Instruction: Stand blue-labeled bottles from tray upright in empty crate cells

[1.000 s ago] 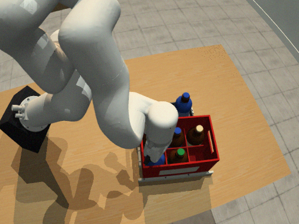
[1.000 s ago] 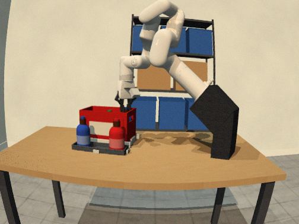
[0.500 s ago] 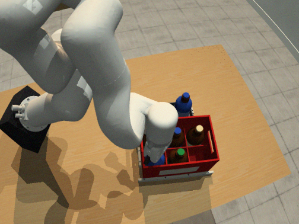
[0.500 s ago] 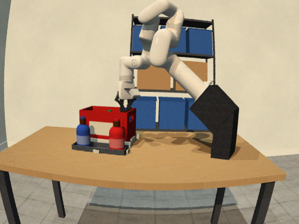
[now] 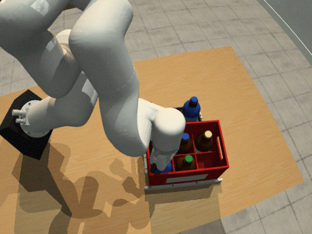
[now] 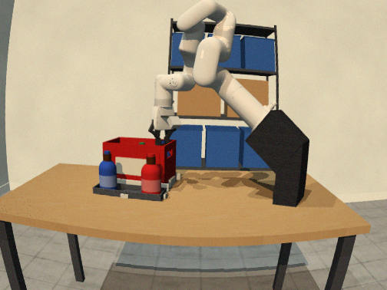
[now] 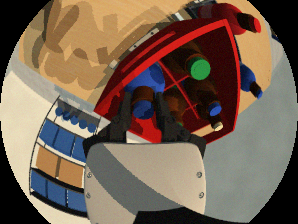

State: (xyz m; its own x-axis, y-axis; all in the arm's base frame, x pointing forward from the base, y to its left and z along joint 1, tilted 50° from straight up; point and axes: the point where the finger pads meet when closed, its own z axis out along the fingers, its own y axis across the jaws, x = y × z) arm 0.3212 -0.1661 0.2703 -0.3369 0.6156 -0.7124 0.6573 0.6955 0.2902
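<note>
Now: hand 100 mm short of the red crate, 10 mm to the right of it and 90 mm above it. From my hand the other things lie so: red-labeled bottle (60 mm ahead, 220 mm to the left, 90 mm below); dark tray (150 mm ahead, 200 mm to the left, 160 mm below).
</note>
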